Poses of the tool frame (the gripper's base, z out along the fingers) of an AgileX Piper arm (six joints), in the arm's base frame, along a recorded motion.
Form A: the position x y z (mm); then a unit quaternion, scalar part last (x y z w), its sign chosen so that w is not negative.
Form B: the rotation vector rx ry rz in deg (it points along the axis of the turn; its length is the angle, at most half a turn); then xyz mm. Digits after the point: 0 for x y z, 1 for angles.
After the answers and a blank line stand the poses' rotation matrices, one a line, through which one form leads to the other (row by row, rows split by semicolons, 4 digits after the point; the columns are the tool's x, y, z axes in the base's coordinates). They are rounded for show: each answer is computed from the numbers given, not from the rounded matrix.
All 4 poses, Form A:
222 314 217 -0.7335 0.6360 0.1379 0.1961
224 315 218 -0.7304 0.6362 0.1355 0.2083
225 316 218 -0.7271 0.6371 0.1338 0.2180
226 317 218 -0.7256 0.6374 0.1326 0.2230
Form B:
-117.7 102.1 22.1 222 314 217
-116.5 101.4 21.6 224 315 218
-115.3 101.1 21.2 225 316 218
-114.8 100.8 21.0 226 317 218

0.1530 -0.9871 0.0471; -0.8789 -0.1141 0.4631; -0.4517 -0.1123 -0.8851
0.1538 -0.9858 0.0671; -0.8729 -0.1037 0.4767; -0.4630 -0.1319 -0.8765
0.1524 -0.9848 0.0832; -0.8681 -0.0932 0.4875; -0.4723 -0.1465 -0.8691
0.1523 -0.9840 0.0918; -0.8658 -0.0881 0.4926; -0.4767 -0.1546 -0.8654

